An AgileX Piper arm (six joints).
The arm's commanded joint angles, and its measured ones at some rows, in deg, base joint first. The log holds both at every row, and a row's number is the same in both.
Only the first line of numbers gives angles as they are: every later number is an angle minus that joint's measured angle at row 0.
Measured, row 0: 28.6 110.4 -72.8 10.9 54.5 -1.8
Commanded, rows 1 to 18: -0.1 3.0 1.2 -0.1 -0.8 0.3; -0.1 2.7 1.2 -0.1 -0.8 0.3; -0.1 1.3 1.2 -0.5 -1.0 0.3; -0.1 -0.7 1.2 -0.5 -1.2 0.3; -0.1 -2.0 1.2 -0.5 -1.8 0.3; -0.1 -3.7 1.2 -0.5 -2.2 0.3; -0.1 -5.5 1.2 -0.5 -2.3 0.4; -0.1 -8.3 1.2 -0.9 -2.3 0.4; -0.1 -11.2 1.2 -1.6 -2.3 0.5; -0.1 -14.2 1.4 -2.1 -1.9 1.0; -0.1 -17.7 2.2 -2.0 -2.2 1.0; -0.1 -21.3 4.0 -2.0 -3.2 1.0; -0.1 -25.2 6.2 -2.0 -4.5 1.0; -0.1 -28.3 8.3 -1.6 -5.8 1.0; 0.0 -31.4 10.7 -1.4 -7.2 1.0; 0.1 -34.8 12.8 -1.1 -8.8 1.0; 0.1 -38.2 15.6 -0.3 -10.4 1.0; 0.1 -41.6 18.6 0.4 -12.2 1.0
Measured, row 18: 0.1 -30.7 10.1 -1.2 -7.0 0.9
